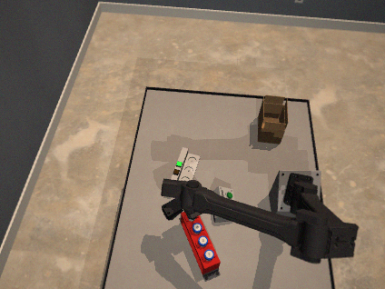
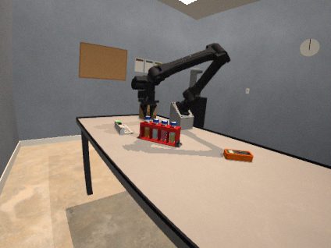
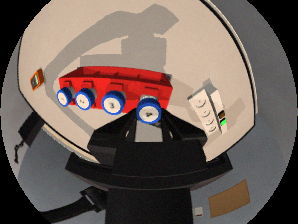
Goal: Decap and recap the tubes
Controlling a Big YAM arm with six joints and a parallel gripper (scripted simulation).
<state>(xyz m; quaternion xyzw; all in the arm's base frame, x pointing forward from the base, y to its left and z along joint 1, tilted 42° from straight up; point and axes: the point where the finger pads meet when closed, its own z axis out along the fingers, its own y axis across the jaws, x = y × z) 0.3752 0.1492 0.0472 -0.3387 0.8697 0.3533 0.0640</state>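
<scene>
The blue tube cap is 10 mm below my hand. Round my hand: green key (140 mm behind, 130 mm to the right, 70 mm below); key housing (120 mm behind, 100 mm to the right, 80 mm below); blue key (150 mm behind, 80 mm to the right, 70 mm below).
</scene>
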